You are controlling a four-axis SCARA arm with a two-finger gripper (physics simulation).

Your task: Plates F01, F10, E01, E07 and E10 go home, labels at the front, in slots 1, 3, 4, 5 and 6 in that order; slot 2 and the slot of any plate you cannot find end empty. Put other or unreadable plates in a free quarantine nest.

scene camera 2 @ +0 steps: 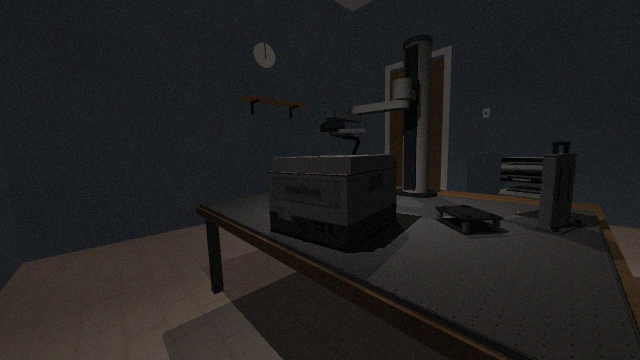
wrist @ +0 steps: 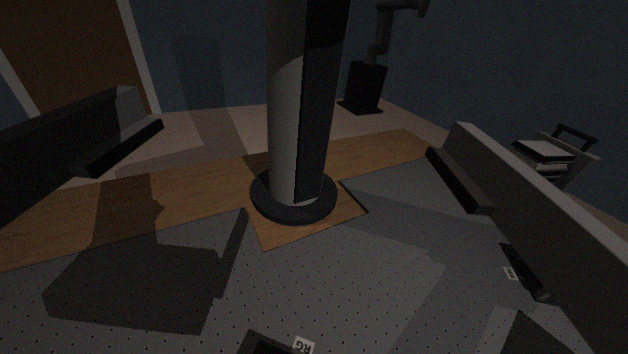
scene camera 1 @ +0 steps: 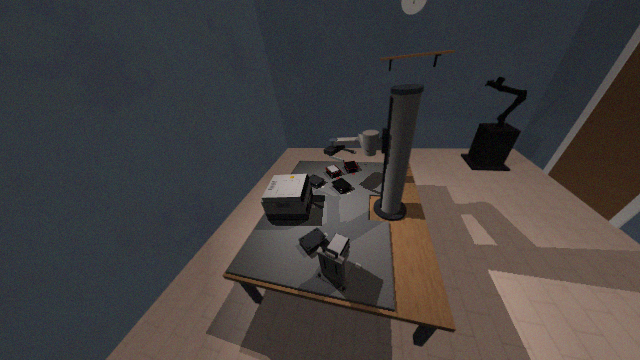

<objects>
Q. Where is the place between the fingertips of my gripper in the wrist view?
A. At 298, 121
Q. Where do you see a perforated tabletop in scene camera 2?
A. At 523, 286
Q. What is my gripper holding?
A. Nothing.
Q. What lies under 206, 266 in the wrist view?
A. A perforated tabletop.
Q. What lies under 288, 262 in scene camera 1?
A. A perforated tabletop.
</objects>
